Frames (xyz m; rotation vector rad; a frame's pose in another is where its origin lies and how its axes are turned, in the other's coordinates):
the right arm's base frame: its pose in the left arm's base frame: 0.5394 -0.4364 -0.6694 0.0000 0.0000 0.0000
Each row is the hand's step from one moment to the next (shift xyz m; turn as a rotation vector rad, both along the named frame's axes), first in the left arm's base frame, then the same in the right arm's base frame.
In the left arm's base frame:
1: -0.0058 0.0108 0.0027 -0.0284 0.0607 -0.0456
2: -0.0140 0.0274 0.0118 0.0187 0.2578 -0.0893
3: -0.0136 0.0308 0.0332 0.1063 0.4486 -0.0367
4: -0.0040 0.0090 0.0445 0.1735 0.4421 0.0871
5: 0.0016 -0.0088 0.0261 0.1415 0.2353 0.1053
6: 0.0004 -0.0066 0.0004 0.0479 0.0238 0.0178
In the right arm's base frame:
1: -0.0058 0.0108 0.0027 -0.0284 0.0607 -0.0456
2: -0.0140 0.0274 0.0118 0.0187 0.2578 -0.0893
3: -0.0136 0.0308 0.0332 0.1063 0.4486 -0.0367
4: -0.0040 0.0090 0.0445 0.1735 0.4421 0.0871
5: 0.0016 -0.0088 0.0261 0.1415 0.2353 0.1053
6: 0.0004 -0.0066 0.0004 0.0479 0.0238 0.0178

